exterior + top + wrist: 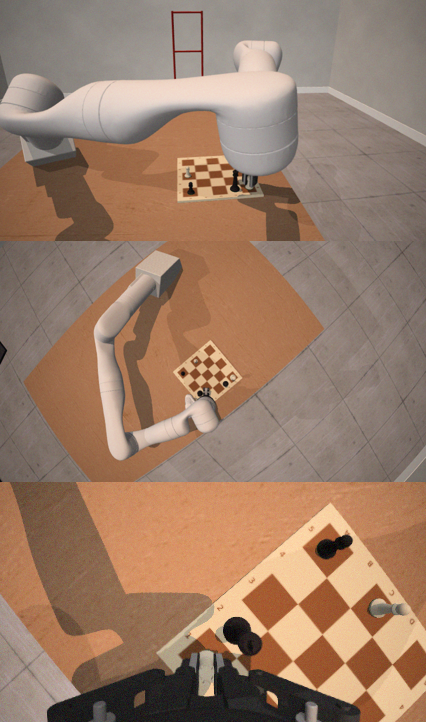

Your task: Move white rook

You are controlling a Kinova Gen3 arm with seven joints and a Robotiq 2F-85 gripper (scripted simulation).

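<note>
My hand is 40 mm past the tall black piece. The rest, counted from my hand: white rook 10 mm below; then tall white piece 30 mm ahead, 150 mm to the left; then small chessboard 60 mm behind, 90 mm to the left, 30 mm below.
</note>
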